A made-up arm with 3 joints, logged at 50 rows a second.
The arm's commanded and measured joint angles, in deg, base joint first. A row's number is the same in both.
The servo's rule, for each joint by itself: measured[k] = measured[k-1] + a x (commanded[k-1-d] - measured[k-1]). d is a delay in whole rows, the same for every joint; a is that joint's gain. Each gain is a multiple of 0.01, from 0.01 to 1. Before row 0 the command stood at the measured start. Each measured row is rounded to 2 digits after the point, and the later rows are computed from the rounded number. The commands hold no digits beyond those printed.
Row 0, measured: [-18.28, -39.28, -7.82]
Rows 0 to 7, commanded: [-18.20, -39.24, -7.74]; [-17.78, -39.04, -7.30]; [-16.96, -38.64, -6.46]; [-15.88, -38.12, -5.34]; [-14.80, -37.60, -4.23]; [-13.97, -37.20, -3.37]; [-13.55, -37.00, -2.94]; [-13.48, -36.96, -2.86]
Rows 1 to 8, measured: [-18.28, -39.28, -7.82]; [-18.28, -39.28, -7.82]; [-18.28, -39.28, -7.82]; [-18.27, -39.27, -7.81]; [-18.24, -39.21, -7.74]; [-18.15, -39.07, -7.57]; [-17.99, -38.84, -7.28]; [-17.77, -38.54, -6.88]
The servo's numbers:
d 3
a 0.07 0.24 0.13

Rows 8 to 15, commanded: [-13.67, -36.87, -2.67]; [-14.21, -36.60, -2.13]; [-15.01, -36.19, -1.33]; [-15.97, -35.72, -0.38]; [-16.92, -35.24, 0.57]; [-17.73, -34.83, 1.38]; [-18.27, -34.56, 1.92]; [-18.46, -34.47, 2.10]
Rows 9 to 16, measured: [-17.50, -38.22, -6.42]; [-17.22, -37.93, -5.97]; [-16.96, -37.70, -5.57]; [-16.73, -37.50, -5.19]; [-16.55, -37.28, -4.79]; [-16.44, -37.02, -4.34]; [-16.41, -36.71, -3.83]; [-16.45, -36.36, -3.26]
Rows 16 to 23, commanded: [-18.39, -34.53, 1.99]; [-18.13, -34.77, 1.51]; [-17.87, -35.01, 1.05]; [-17.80, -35.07, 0.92]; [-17.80, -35.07, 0.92]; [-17.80, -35.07, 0.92]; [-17.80, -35.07, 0.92]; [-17.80, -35.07, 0.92]
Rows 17 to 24, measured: [-16.54, -35.99, -2.66]; [-16.66, -35.65, -2.06]; [-16.79, -35.37, -1.52]; [-16.90, -35.17, -1.06]; [-16.99, -35.07, -0.73]; [-17.05, -35.06, -0.50]; [-17.10, -35.06, -0.32]; [-17.15, -35.06, -0.16]
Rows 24 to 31, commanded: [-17.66, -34.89, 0.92]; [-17.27, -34.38, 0.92]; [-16.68, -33.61, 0.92]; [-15.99, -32.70, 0.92]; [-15.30, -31.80, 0.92]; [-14.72, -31.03, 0.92]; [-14.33, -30.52, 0.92]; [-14.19, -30.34, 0.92]
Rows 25 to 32, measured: [-17.20, -35.06, -0.02]; [-17.24, -35.06, 0.10]; [-17.28, -35.06, 0.21]; [-17.31, -35.02, 0.30]; [-17.31, -34.87, 0.38]; [-17.27, -34.57, 0.45]; [-17.18, -34.12, 0.51]; [-17.05, -33.56, 0.56]
